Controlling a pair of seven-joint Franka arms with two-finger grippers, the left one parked.
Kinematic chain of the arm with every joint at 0, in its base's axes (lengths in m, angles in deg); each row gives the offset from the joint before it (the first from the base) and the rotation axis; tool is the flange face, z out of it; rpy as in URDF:
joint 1: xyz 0 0 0.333 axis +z
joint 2: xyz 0 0 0 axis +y
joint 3: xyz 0 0 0.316 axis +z
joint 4: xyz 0.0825 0 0 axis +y
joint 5: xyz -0.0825 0 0.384 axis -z
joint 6: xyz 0 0 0 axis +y
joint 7: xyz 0.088 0 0 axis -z
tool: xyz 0 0 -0.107 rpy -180 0 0
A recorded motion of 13 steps. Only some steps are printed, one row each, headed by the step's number.
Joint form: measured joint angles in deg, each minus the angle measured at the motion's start. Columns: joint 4, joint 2, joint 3, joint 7, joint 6, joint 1, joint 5.
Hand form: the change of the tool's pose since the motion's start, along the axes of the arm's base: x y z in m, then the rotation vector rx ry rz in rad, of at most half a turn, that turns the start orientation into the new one. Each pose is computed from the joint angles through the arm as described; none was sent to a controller.
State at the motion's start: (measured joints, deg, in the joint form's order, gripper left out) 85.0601 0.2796 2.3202 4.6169 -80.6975 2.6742 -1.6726
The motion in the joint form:
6: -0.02 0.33 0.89 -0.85 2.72 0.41 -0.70
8: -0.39 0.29 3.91 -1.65 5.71 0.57 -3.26
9: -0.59 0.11 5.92 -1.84 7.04 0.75 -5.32
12: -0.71 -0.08 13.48 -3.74 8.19 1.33 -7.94
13: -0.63 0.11 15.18 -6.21 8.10 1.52 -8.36
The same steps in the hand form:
6: -0.0051 0.0132 -0.0065 0.0088 0.0534 0.0401
8: -0.0168 0.0471 -0.0065 0.0482 0.1030 0.1171
9: -0.0255 0.0707 -0.0044 0.0797 0.1247 0.1652
12: -0.0532 0.1463 -0.0021 0.1176 0.1515 0.3483
13: -0.0591 0.1631 -0.0041 0.1302 0.1555 0.4243

